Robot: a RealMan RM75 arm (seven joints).
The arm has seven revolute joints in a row. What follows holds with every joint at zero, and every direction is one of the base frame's.
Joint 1 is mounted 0.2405 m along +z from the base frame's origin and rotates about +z.
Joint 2 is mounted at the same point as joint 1 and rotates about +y.
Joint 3 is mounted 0.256 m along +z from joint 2 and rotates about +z.
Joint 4 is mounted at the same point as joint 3 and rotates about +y.
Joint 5 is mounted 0.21 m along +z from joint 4 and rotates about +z.
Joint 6 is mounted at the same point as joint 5 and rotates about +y.
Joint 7 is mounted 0.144 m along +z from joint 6 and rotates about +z.
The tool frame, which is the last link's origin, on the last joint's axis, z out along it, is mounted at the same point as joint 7; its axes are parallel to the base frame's.
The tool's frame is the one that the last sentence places.
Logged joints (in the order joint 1, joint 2, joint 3, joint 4, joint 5, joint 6, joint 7), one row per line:
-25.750 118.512 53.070 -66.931 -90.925 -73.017 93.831
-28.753 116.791 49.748 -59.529 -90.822 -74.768 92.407
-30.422 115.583 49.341 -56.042 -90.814 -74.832 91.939
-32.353 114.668 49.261 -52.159 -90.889 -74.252 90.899
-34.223 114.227 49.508 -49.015 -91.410 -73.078 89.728
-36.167 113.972 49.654 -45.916 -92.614 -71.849 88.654
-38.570 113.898 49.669 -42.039 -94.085 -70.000 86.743
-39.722 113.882 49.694 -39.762 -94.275 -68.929 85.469
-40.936 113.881 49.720 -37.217 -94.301 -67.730 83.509
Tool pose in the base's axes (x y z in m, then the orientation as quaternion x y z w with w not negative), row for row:
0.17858 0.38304 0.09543 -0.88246 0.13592 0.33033 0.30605
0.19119 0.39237 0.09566 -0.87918 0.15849 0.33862 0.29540
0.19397 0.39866 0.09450 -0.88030 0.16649 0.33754 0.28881
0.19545 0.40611 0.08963 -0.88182 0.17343 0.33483 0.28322
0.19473 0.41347 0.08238 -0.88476 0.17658 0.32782 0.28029
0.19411 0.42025 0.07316 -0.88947 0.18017 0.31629 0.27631
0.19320 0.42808 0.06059 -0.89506 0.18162 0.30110 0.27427
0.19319 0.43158 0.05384 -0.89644 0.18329 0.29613 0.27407
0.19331 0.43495 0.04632 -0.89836 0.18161 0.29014 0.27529
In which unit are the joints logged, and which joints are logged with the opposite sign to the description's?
The joints are logged in degrees. Opposite sign: joint 1, joint 3.
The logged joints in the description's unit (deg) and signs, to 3 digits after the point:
25.750 118.512 -53.070 -66.931 -90.925 -73.017 93.831
28.753 116.791 -49.748 -59.529 -90.822 -74.768 92.407
30.422 115.583 -49.341 -56.042 -90.814 -74.832 91.939
32.353 114.668 -49.261 -52.159 -90.889 -74.252 90.899
34.223 114.227 -49.508 -49.015 -91.410 -73.078 89.728
36.167 113.972 -49.654 -45.916 -92.614 -71.849 88.654
38.570 113.898 -49.669 -42.039 -94.085 -70.000 86.743
39.722 113.882 -49.694 -39.762 -94.275 -68.929 85.469
40.936 113.881 -49.720 -37.217 -94.301 -67.730 83.509

